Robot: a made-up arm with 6 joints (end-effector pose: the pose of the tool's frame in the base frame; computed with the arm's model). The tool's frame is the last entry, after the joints.
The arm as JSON. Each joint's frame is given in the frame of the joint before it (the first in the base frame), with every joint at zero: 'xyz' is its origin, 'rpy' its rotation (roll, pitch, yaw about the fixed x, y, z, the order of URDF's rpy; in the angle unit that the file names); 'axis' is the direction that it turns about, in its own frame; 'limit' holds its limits. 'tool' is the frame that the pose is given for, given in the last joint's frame.
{
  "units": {
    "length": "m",
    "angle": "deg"
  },
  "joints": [
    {
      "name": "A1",
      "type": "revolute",
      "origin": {
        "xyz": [
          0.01,
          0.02,
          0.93
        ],
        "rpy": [
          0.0,
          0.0,
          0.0
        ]
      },
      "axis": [
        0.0,
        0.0,
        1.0
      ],
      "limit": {
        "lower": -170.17,
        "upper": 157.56
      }
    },
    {
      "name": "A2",
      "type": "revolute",
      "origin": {
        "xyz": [
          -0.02,
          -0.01,
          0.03
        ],
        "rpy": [
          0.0,
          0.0,
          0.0
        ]
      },
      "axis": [
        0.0,
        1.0,
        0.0
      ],
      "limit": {
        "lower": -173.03,
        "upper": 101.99
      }
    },
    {
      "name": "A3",
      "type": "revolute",
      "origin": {
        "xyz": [
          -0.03,
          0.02,
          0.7
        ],
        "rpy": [
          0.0,
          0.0,
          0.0
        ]
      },
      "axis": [
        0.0,
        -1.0,
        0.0
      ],
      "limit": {
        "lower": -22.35,
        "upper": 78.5
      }
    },
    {
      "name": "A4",
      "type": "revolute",
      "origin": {
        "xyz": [
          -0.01,
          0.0,
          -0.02
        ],
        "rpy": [
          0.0,
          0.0,
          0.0
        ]
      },
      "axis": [
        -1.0,
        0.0,
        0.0
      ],
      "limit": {
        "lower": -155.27,
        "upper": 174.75
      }
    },
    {
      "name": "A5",
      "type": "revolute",
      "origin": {
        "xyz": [
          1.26,
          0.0,
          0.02
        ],
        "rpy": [
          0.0,
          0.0,
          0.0
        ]
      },
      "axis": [
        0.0,
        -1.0,
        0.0
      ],
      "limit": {
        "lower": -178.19,
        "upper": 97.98
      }
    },
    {
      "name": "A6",
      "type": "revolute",
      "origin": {
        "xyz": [
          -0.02,
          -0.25,
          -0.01
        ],
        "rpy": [
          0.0,
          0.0,
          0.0
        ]
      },
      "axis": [
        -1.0,
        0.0,
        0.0
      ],
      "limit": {
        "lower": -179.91,
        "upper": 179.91
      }
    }
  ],
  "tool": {
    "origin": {
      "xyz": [
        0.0,
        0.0,
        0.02
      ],
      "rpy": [
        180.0,
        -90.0,
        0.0
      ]
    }
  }
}
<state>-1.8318 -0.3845 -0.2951 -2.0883 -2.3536 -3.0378</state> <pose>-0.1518 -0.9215 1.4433 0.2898 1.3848 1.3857</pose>
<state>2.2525 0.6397 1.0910 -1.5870 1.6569 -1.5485</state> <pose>-1.0309 1.2813 1.8286 -0.1552 1.6757 0.7921</pose>
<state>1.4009 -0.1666 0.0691 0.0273 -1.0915 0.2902</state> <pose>0.4159 1.0076 1.9648 -1.7590 -1.9915 -0.8636</pose>
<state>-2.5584 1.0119 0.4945 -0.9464 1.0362 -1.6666</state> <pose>-1.3427 -0.6986 0.5289 -1.6252 -0.3873 1.8223</pose>
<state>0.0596 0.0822 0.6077 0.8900 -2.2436 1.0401</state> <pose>1.0226 -0.0286 2.4520 2.3951 0.7055 -0.6052</pose>
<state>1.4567 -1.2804 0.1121 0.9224 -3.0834 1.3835</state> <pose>0.0424 -0.6394 2.4131 1.7346 2.4827 -0.1573</pose>
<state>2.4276 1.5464 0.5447 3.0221 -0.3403 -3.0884</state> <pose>-1.1775 0.7061 -0.0154 -0.8743 -2.0884 -0.3974</pose>
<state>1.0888 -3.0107 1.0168 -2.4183 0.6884 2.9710</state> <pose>-0.6388 -0.7774 -0.6002 1.2737 1.6521 -1.2406</pose>
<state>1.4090 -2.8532 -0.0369 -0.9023 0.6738 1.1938</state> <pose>-0.0632 -1.2834 0.8632 0.7707 1.6598 -1.1474</pose>
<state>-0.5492 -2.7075 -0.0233 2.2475 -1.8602 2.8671</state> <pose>-1.1230 0.9481 0.7280 2.2549 -0.5473 -0.3308</pose>
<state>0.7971 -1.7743 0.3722 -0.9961 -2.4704 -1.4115</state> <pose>-0.7059 -0.9537 1.9702 -2.0211 -0.5865 -0.5158</pose>
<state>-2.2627 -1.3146 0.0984 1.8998 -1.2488 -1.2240</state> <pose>0.5775 0.4968 2.3685 -1.0214 -0.6341 0.0853</pose>
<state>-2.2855 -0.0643 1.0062 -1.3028 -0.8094 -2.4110</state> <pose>-0.5234 -0.4781 2.5963 0.6238 0.9376 -1.3515</pose>
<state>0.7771 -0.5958 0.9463 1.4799 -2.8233 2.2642</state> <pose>-0.4571 -0.3883 2.7902 2.0021 1.9925 -0.0010</pose>
